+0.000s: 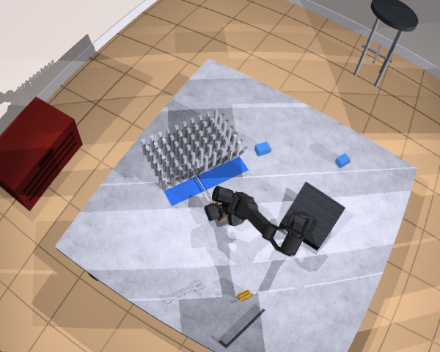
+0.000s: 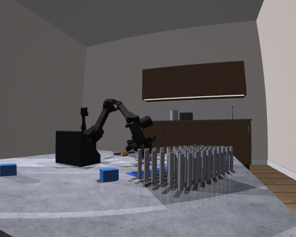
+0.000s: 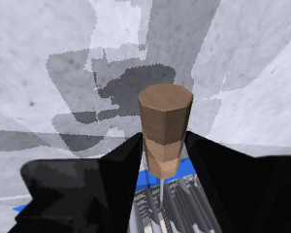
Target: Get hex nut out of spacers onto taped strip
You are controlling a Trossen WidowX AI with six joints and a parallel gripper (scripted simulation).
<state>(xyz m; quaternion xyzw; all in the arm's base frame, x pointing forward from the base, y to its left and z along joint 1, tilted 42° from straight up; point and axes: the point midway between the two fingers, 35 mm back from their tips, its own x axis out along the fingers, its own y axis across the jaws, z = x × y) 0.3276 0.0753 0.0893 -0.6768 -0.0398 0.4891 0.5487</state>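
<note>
Right now my gripper tip is 120 mm short of the blue taped strip, 120 mm to the left of it and 40 mm above it. The rest, counted from my gripper tip: wooden-handled tool 90 mm ahead, 60 mm to the right; grey tool 50 mm behind, 370 mm to the left, 30 mm below; yellow-handled screwdriver 260 mm behind, 270 mm to the left, 20 mm below.
</note>
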